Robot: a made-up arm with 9 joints. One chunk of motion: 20 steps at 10 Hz.
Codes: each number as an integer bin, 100 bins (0 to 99) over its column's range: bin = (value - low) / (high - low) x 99, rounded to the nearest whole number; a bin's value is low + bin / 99 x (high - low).
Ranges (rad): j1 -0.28..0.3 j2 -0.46..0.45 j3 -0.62..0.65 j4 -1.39..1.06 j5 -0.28..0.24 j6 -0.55..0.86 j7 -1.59..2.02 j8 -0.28..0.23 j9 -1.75..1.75
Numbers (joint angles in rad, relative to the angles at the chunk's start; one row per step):
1: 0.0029 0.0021 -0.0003 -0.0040 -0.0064 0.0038 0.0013 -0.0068 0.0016
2: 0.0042 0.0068 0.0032 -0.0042 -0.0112 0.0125 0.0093 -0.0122 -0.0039
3: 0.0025 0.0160 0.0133 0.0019 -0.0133 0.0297 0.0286 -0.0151 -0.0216
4: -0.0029 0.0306 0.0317 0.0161 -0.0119 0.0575 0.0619 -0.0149 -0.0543
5: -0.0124 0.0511 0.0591 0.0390 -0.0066 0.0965 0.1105 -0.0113 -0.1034
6: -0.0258 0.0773 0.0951 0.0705 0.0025 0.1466 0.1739 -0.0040 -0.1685
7: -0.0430 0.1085 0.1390 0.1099 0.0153 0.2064 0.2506 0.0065 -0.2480
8: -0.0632 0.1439 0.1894 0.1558 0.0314 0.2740 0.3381 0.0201 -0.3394
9: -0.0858 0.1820 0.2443 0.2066 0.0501 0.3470 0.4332 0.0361 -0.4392
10: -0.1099 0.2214 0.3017 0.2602 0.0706 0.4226 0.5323 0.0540 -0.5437
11: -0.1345 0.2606 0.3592 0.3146 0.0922 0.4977 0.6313 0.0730 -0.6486
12: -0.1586 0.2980 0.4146 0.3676 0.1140 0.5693 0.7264 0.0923 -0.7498
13: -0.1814 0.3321 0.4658 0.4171 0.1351 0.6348 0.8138 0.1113 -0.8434
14: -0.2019 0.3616 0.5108 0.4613 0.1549 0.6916 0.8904 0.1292 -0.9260
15: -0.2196 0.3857 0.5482 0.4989 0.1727 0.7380 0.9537 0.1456 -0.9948
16: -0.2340 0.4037 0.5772 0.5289 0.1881 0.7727 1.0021 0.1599 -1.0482
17: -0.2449 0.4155 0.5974 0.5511 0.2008 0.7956 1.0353 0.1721 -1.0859
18: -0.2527 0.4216 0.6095 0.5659 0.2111 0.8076 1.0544 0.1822 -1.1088
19: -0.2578 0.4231 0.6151 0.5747 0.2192 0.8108 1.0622 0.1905 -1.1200
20: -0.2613 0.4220 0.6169 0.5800 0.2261 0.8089 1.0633 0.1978 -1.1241
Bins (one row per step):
1: 48 50 48 56 52 39 44 53 50
2: 49 51 49 56 51 39 44 52 49
3: 48 52 49 56 51 41 44 51 49
4: 47 53 51 57 51 43 45 51 48
5: 46 56 53 58 52 45 47 52 47
6: 43 58 56 59 54 49 48 54 45
7: 40 62 59 61 56 53 50 56 42
8: 37 66 63 62 59 58 53 58 40
9: 33 70 67 65 63 63 55 61 37
10: 29 74 72 67 67 68 58 65 34
11: 25 78 76 69 71 74 61 69 31
12: 21 82 81 71 75 79 64 72 28
13: 17 86 85 73 79 83 66 76 26
14: 13 89 88 75 83 87 68 79 23
15: 10 92 91 76 86 90 70 83 21
16: 8 94 93 78 89 93 71 85 20
17: 6 95 95 78 92 94 72 88 19
18: 5 96 96 79 93 95 73 90 18
19: 4 96 96 79 95 96 73 91 18
20: 3 96 96 80 96 95 73 93 18

